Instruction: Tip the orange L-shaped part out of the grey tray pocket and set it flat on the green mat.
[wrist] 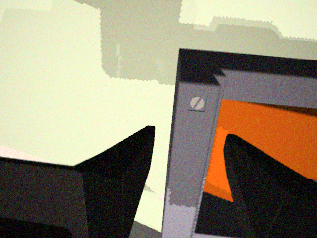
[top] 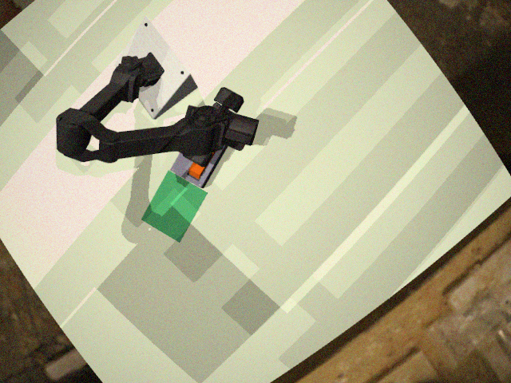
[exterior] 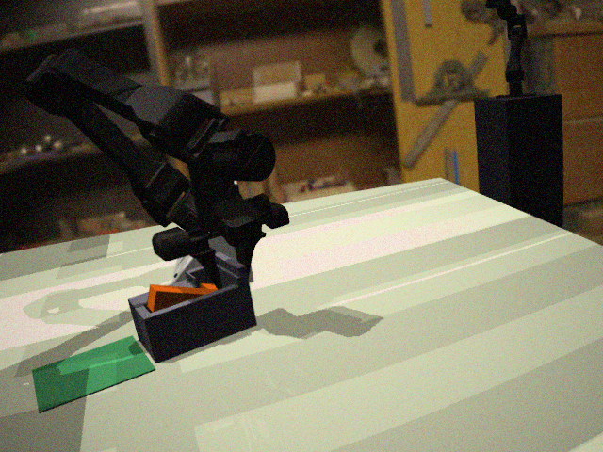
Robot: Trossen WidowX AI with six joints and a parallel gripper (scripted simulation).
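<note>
My gripper tip is now 1 cm short of the orange L-shaped part and 5 cm to the left of it. Round my gripper tip: grey tray (2 cm ahead, 6 cm to the right, 6 cm below); green mat (8 cm ahead, 20 cm to the right, 7 cm below).
</note>
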